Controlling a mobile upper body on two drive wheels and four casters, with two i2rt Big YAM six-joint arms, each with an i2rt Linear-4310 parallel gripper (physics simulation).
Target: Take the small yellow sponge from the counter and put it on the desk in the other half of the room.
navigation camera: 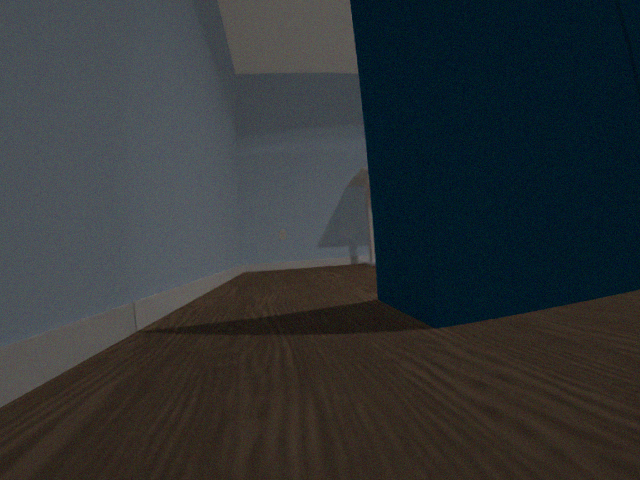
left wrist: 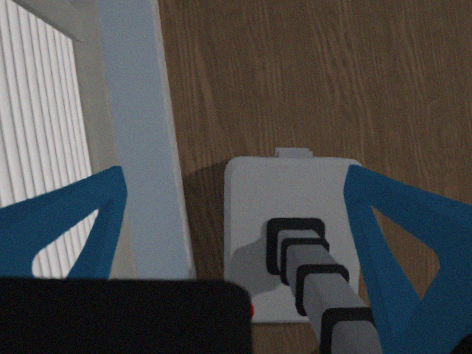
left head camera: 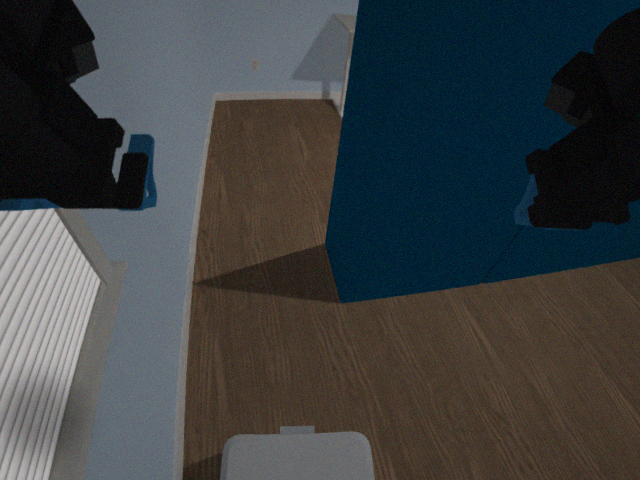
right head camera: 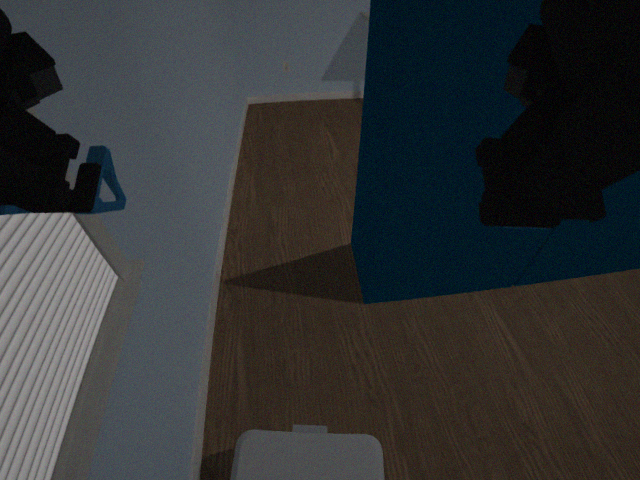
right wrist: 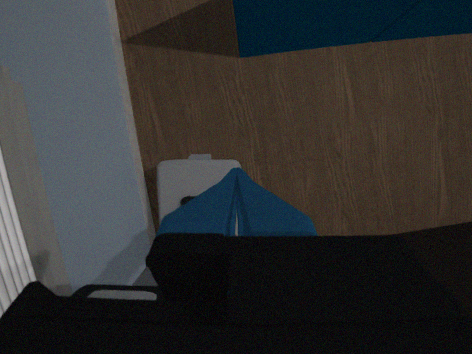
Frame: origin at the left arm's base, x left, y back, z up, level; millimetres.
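Seen in the pictures: left gripper, fingertip midpoint: [left wrist: 235,178] [left head camera: 112,200] [right head camera: 90,204]; right gripper, fingertip midpoint: [left head camera: 515,218] [right head camera: 488,216] [right wrist: 236,175].
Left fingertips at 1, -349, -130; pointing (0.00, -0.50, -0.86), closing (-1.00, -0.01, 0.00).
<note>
A point is followed by its place in that frame, as x, y, z.
The small yellow sponge and the counter do not show in these views. A narrow strip of a pale table [left head camera: 344,21] @[-641, -3435, -460] [navigation camera: 360,178] @[-670, -3452, -485], possibly the desk, shows at the far end of the passage, mostly hidden behind the blue partition. My left gripper [left wrist: 235,178] @[1, -349, -130] is open and empty, its blue fingers wide apart above the robot's base. It also shows dark at the upper left of the left head view. My right gripper [right wrist: 236,175] @[-452, -344, -134] is shut and empty, its blue fingertips meeting. In both head views it hangs at the right, in front of the blue partition.
A tall dark blue partition [left head camera: 439,155] @[-725, -1062, -474] [right head camera: 454,155] @[-717, -1060, -489] [navigation camera: 491,155] @[-685, -1056, -981] stands ahead on the right, its corner jutting toward the passage. A light blue wall [left head camera: 170,118] @[434, -1617, -647] [navigation camera: 118,155] @[365, -1109, -881] runs along the left. A window with white blinds [left head camera: 41,289] @[264, -400, -383] [right head camera: 46,299] @[259, -359, -375] is at near left. Wood floor [left head camera: 268,180] @[-17, -2142, -1410] runs between wall and partition.
</note>
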